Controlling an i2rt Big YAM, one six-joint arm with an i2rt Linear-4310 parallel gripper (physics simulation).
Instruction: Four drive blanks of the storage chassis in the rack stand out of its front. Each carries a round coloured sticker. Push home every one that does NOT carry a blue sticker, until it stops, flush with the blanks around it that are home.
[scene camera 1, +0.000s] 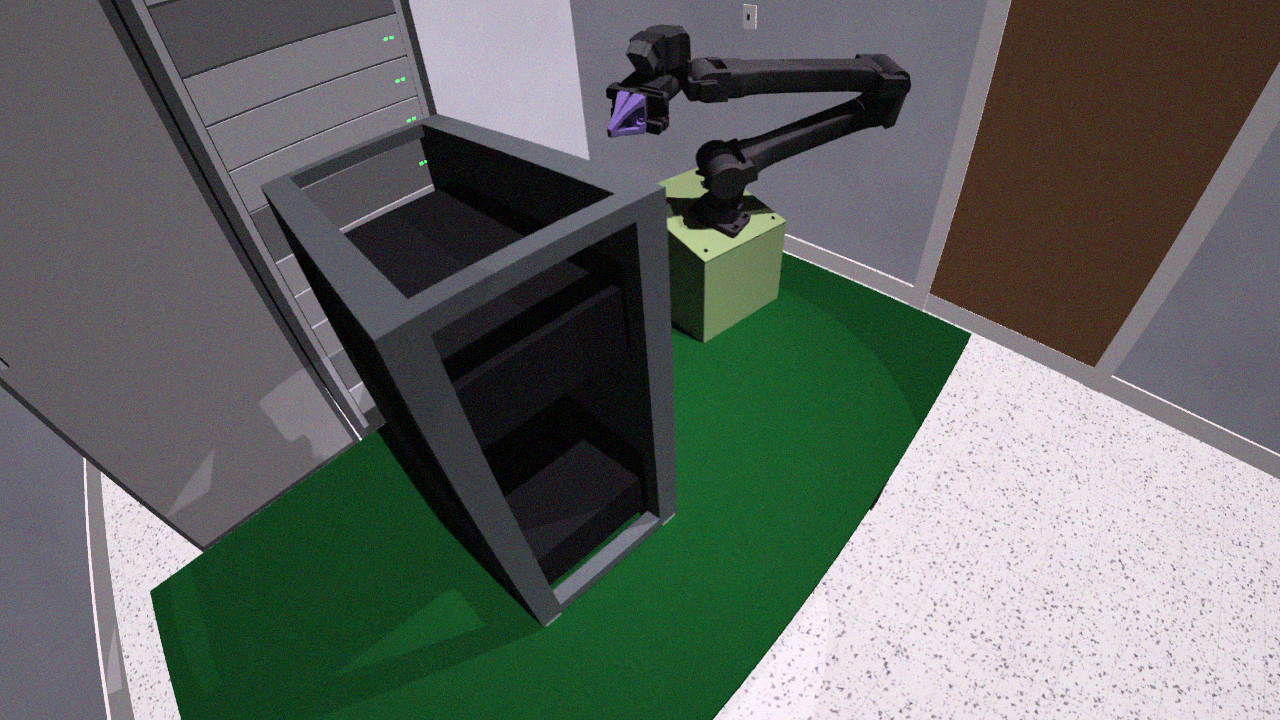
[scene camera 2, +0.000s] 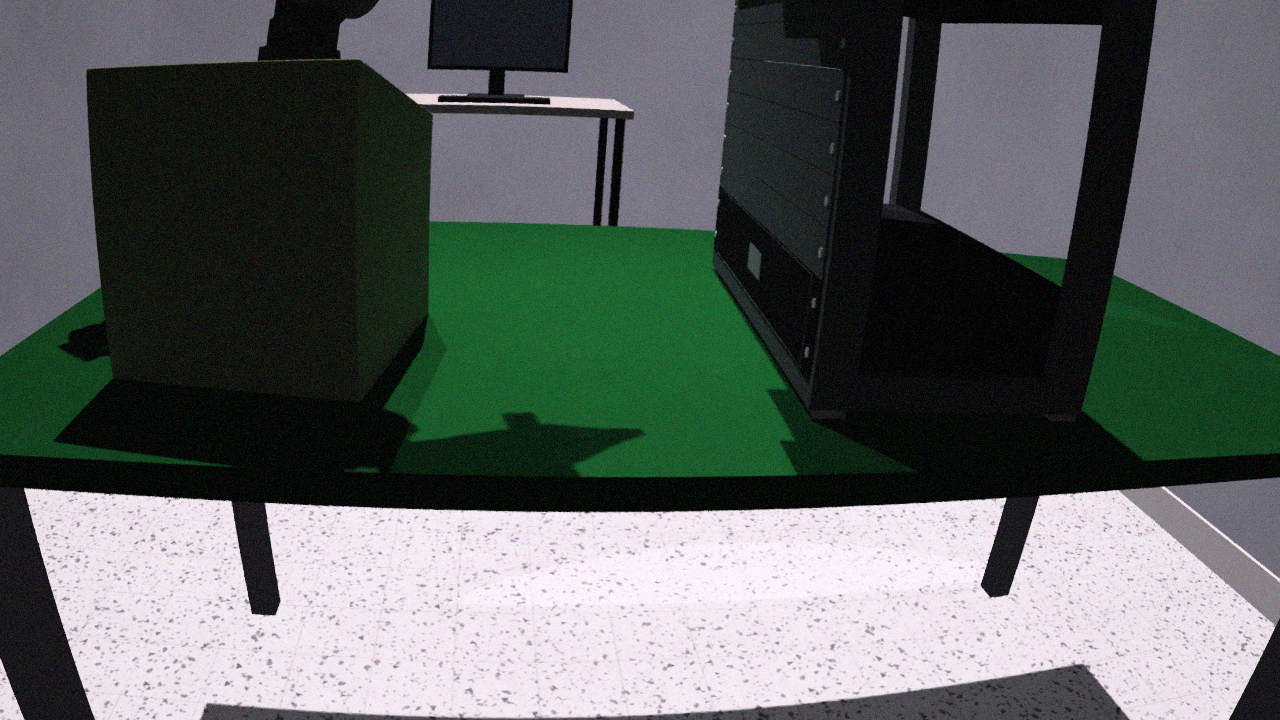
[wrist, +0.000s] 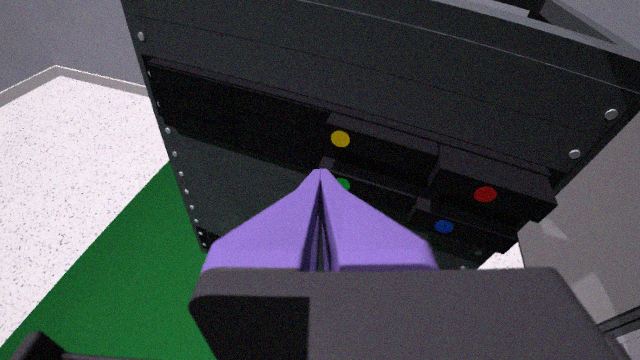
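Pixels of known places: gripper, fingertip midpoint: (scene camera 1: 609, 133) (wrist: 320, 180); arm's base at its link origin: (scene camera 1: 718, 217) (scene camera 2: 295, 98).
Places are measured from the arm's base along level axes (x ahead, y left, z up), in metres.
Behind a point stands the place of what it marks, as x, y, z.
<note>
The storage chassis (wrist: 225, 100) {0.501, 0.094, 0.211} sits in the rack (scene camera 1: 661, 358) {0.562, 0.217, 0.135} (scene camera 2: 863, 223) {0.467, -0.278, -0.067}; its blanks at the left look flush. In the wrist view four blanks stand out. The yellow-sticker blank (wrist: 385, 155) {0.446, -0.082, 0.215} is upper left, and the red-sticker blank (wrist: 522, 202) {0.404, -0.203, 0.223} is right of it. Below them are the green-sticker blank (wrist: 382, 200) {0.440, -0.095, 0.156}, partly hidden behind the fingertips, and the blue-sticker blank (wrist: 475, 235) {0.406, -0.191, 0.163}. My gripper (wrist: 320, 180) {0.323, -0.022, 0.292} (scene camera 1: 611, 134) {0.323, -0.022, 0.292} is shut and empty, in front of the rack. Its tips appear just left of the green sticker, apart from the chassis.
Blank panels (wrist: 350, 65) {0.490, -0.034, 0.277} cover the rack above the chassis. The arm stands on a pale green block (scene camera 1: 738, 291) {0.041, 0.076, -0.148} (scene camera 2: 223, 223) {-0.047, -0.159, -0.092} on the green table (scene camera 1: 751, 465) {0.390, 0.285, -0.241} (scene camera 2: 572, 313) {0.304, 0.029, -0.241}. A tall grey cabinet (scene camera 1: 205, 295) stands beyond the rack. A monitor (scene camera 2: 499, 35) stands on a far desk.
</note>
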